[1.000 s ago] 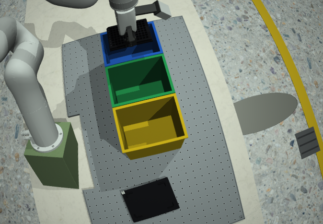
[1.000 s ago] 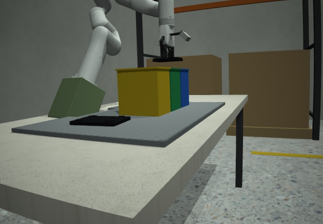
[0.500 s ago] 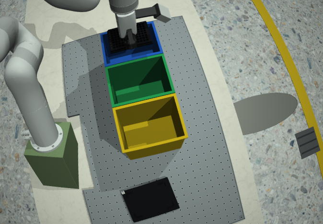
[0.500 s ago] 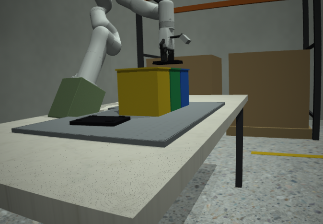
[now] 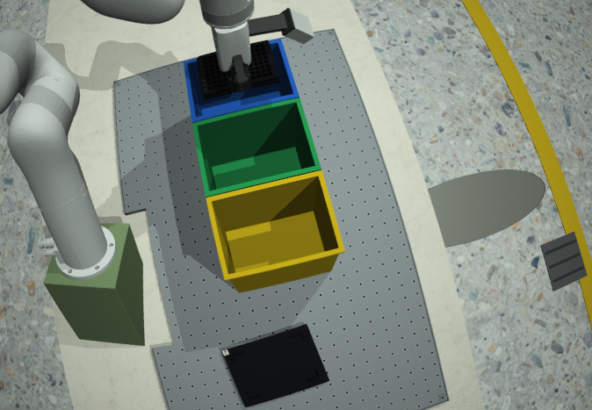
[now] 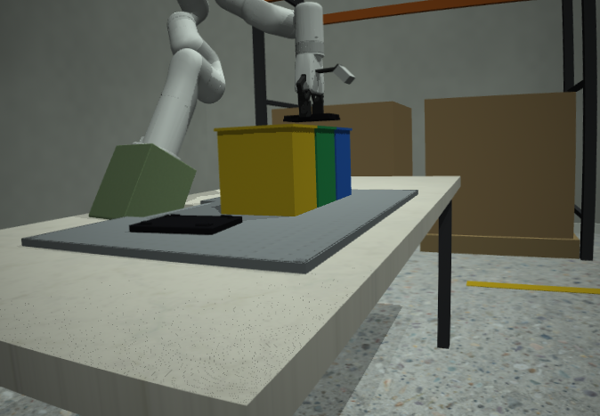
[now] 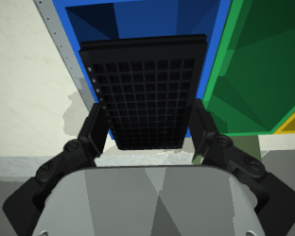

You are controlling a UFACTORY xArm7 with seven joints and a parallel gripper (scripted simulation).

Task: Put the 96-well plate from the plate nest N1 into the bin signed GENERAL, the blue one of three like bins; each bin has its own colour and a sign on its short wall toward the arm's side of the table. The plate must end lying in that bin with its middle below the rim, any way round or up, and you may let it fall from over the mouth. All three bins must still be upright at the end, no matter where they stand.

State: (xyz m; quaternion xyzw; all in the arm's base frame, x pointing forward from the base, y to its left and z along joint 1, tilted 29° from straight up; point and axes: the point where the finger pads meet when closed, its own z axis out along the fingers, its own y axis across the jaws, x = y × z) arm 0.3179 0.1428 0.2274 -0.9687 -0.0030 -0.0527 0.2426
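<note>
The black 96-well plate is 10 mm below my hand. From my hand the other things lie so: yellow bin (260 mm to the right, 130 mm below, 10 mm ahead); green bin (130 mm to the right, 130 mm below); blue bin (130 mm below).
</note>
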